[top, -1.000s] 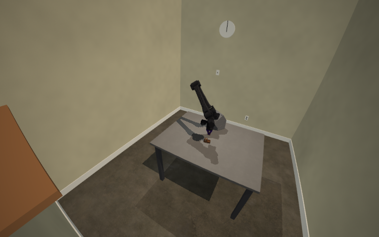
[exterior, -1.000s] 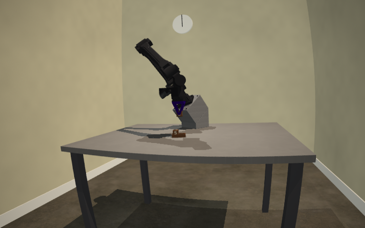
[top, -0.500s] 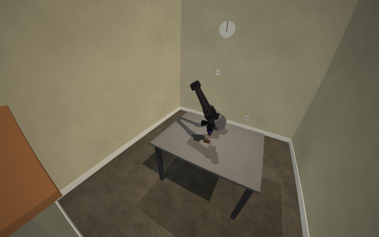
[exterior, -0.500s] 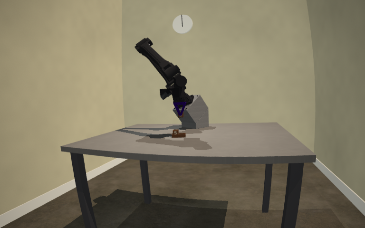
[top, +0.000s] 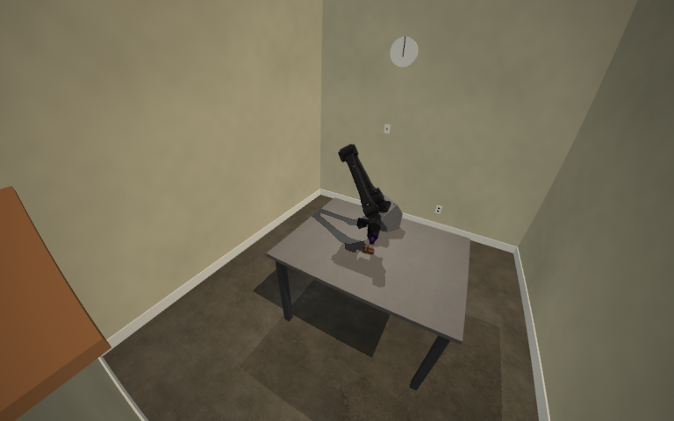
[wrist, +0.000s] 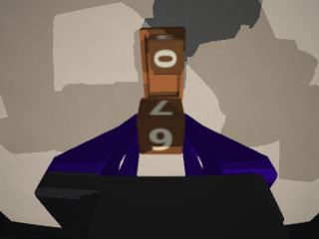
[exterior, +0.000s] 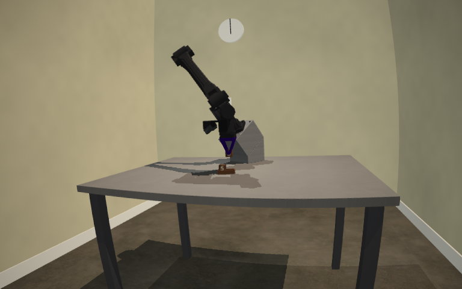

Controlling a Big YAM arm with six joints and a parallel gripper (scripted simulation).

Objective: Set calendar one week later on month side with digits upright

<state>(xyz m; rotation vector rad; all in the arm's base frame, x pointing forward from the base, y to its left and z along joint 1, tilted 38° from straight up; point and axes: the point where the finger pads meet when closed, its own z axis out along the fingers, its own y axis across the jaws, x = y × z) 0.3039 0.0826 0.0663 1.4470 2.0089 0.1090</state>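
The brown tray lies 2 cm to the right of my hand and 8 cm below it.
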